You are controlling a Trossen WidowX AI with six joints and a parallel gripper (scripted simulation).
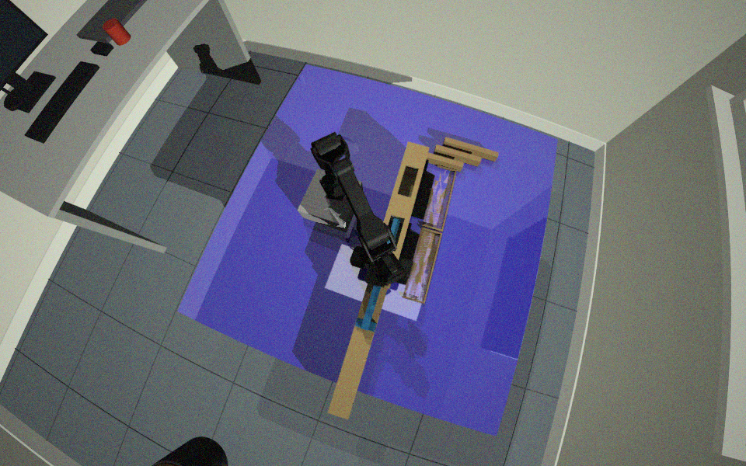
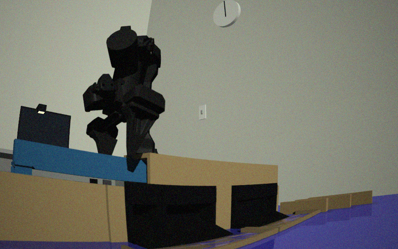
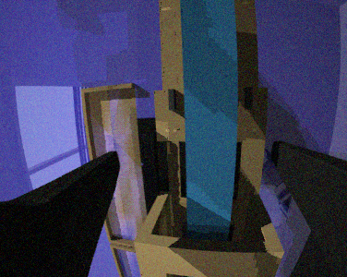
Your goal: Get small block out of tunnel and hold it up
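The tan covered tunnel is 20 mm ahead of my gripper tip, 30 mm to the left of it and 70 mm below it.
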